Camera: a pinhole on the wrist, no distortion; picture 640 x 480 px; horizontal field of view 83.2 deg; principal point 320.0 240.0 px. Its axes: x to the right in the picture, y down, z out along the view. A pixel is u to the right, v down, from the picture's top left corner.
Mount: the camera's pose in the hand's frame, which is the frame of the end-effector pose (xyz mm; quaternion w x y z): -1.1 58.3 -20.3 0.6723 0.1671 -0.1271 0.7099
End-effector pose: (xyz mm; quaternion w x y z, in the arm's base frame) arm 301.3 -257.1 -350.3 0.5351 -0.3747 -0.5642 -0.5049
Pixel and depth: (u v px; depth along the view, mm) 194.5 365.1 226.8
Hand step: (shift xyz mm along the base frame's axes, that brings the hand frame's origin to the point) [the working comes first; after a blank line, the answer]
In the camera's frame: -79.0 78.7 226.8

-133.1 137.2 -65.9
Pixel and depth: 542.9 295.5 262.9
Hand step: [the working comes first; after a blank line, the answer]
In the camera's frame: 162.6 40.5 262.9

33.6 303.2 10.2
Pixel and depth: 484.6 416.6 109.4
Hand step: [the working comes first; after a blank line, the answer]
In the camera's frame: 50.0 53.6 109.4

38.2 116.8 -30.5
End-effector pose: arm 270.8 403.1 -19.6 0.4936 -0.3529 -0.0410 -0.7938
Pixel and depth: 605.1 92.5 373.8
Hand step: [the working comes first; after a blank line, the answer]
In the camera's frame: 295.7 -153.0 373.8

333.9 -39.3 370.7
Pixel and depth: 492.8 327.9 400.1
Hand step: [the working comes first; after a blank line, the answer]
In the camera's frame: 191.8 97.6 400.1

295.8 203.6 253.1
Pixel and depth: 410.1 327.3 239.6
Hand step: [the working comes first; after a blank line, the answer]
In the camera's frame: 59.9 58.0 239.6

138.9 121.2 137.6
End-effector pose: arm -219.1 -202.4 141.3 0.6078 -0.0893 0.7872 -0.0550
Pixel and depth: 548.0 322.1 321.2
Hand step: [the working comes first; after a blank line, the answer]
In the camera's frame: 203.2 73.2 321.2

353.7 126.9 -55.1
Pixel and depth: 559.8 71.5 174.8
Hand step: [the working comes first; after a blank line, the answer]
In the camera's frame: 116.3 -81.7 174.8

148.1 82.5 -148.6
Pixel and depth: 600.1 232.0 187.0
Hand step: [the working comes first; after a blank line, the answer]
In the camera's frame: 145.3 -4.2 187.0

191.5 115.4 -85.0
